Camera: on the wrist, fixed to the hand. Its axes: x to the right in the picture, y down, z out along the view.
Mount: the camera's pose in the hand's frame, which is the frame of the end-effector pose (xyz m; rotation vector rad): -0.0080 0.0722 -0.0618 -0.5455 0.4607 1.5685
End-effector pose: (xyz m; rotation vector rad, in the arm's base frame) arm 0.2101 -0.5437 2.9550 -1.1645 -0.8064 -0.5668
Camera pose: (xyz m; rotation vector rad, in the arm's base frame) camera 0.2758 -0.5800 2.8962 -1.6659 0.7776 0.3192
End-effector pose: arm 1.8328 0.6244 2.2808 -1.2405 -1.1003 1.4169
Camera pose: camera 1.8889 0.6071 2.2057 2.5179 -0.0361 -1.4096
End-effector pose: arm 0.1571 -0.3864 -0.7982 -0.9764 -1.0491 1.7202
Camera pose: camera 0.1962 -0.3981 -0.8844 2.2107 0.2264 -1.5929
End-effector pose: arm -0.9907 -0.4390 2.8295 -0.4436 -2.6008 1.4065
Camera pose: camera -0.9530 -0.3555 2.8031 2.3445 1.6230 -0.3461
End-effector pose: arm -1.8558 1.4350 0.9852 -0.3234 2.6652 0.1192
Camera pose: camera -1.8929 1.4982 1.0463 -1.5548 -2.1942 -1.1538
